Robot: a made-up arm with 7 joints.
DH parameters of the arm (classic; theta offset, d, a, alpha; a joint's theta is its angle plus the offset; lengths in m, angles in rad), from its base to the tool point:
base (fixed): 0 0.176 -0.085 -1.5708
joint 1: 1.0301 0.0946 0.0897 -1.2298
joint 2: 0 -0.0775 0.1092 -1.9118
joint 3: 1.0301 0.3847 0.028 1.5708
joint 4: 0 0.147 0.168 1.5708
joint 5: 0 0.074 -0.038 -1.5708
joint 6: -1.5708 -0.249 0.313 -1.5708
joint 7: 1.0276 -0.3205 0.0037 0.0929
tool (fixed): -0.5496 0.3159 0 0
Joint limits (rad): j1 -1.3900..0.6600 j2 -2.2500..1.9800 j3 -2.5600..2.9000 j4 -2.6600..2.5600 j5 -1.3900..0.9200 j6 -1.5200..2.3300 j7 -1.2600..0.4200
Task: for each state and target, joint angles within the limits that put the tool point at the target. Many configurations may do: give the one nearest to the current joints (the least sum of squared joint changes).
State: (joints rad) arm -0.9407 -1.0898 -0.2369 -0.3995 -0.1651 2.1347 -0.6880
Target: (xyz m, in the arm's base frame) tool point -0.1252 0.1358 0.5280
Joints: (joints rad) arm -1.2984 -1.2917 -0.0454 -0.9696 -0.1360 1.6619 -0.6719
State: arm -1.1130 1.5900 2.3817 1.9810 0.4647 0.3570 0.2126
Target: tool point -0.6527 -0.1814 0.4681
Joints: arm -0.6975 0.9719 2.2728 1.9340 0.2124 0.0660 0.1685
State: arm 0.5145 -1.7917 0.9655 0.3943 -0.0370 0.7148 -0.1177
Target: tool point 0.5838 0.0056 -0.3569
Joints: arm 0.6600 -2.1295 0.7560 0.9022 0.0982 1.0574 -0.1406
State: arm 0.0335 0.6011 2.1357 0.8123 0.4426 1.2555 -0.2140
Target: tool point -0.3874 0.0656 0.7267
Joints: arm -0.2379 0.9264 2.3462 0.6821 0.4045 1.1586 -0.1898
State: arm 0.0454 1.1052 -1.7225 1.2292 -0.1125 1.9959 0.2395
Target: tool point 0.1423 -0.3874 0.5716
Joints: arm 0.2504 1.1138 -1.6578 1.4502 -0.5791 2.3256 0.2470
